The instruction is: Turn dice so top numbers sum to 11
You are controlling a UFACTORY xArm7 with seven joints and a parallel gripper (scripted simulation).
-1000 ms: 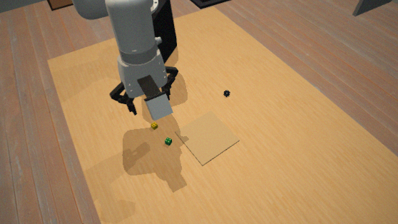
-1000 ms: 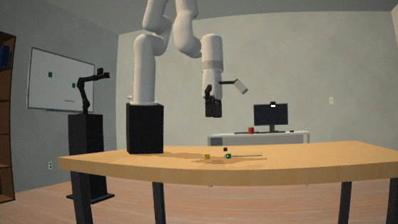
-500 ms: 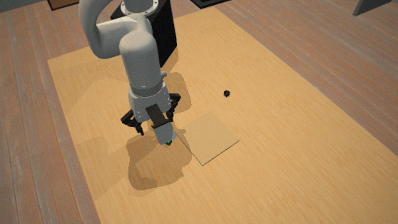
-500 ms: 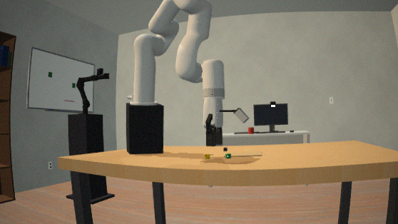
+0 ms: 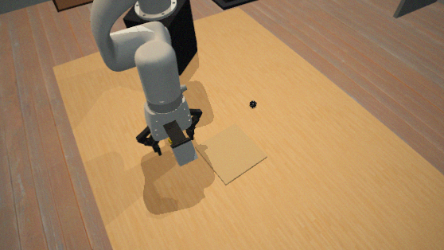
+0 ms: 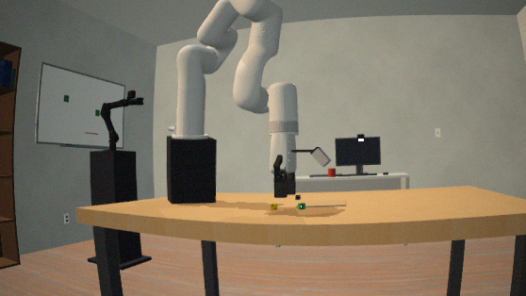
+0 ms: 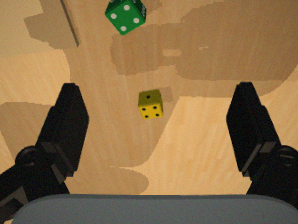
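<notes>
Now: hand 40 mm short of the green die, 20 mm to the right of it and 40 mm above it. Also, from my hand: black die 30 mm behind, 280 mm to the left, 40 mm below; yellow die 30 mm behind, 40 mm below; tan mat 80 mm ahead, 130 mm to the left, 40 mm below.
</notes>
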